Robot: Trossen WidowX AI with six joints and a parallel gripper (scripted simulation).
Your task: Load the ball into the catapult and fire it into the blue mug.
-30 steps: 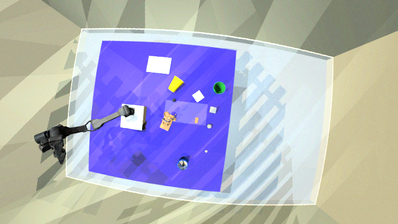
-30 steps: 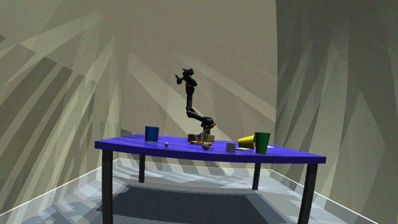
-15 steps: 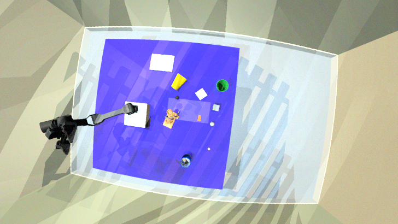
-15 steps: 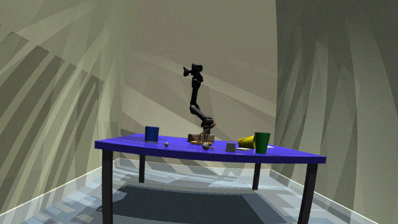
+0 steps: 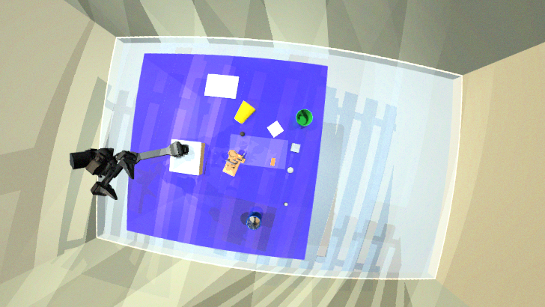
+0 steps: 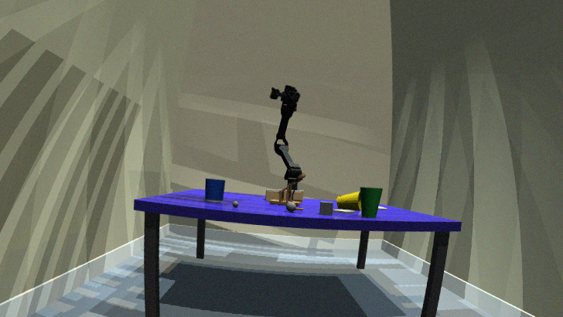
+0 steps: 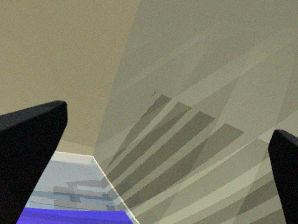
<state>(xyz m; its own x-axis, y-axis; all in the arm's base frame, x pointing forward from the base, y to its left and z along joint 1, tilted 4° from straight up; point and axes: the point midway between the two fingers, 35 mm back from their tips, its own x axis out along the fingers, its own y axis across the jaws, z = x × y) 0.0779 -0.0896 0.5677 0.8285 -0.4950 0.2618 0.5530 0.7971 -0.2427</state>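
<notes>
My gripper tip is 560 mm above the catapult frame, 230 mm short of it and 80 mm to the right of it. From my gripper tip the other things lie so: blue mug (610 mm below, 400 mm ahead, 270 mm to the right); wooden catapult (570 mm below, 260 mm ahead, 90 mm to the left); black ball (620 mm below, 270 mm ahead, 260 mm to the left).
</notes>
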